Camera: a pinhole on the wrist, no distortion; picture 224 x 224 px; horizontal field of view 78.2 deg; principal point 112.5 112.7 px. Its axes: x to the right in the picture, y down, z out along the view. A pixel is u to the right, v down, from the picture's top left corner.
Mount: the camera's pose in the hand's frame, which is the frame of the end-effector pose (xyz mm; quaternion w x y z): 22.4 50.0 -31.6 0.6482 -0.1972 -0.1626 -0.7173
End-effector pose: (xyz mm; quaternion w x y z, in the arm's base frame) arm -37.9 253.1 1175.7 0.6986 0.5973 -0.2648 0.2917
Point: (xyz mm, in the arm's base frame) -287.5 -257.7 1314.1
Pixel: 148.5 70.6
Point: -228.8 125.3 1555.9
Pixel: 40.1 138.2
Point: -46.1 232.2 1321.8
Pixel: 90.2 209.8
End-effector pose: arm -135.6 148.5 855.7 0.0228 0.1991 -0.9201 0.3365
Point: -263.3 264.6 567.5
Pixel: 42.9 98.8
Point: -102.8 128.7 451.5
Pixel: 126.5 62.1
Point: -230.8 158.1 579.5
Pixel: 99.1 108.1
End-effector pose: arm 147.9 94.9 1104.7 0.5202 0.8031 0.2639 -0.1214
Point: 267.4 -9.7 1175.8
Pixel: 74.5 111.6
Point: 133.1 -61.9 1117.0
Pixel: 199.8 22.9
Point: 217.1 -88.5 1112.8
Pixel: 150.4 89.4
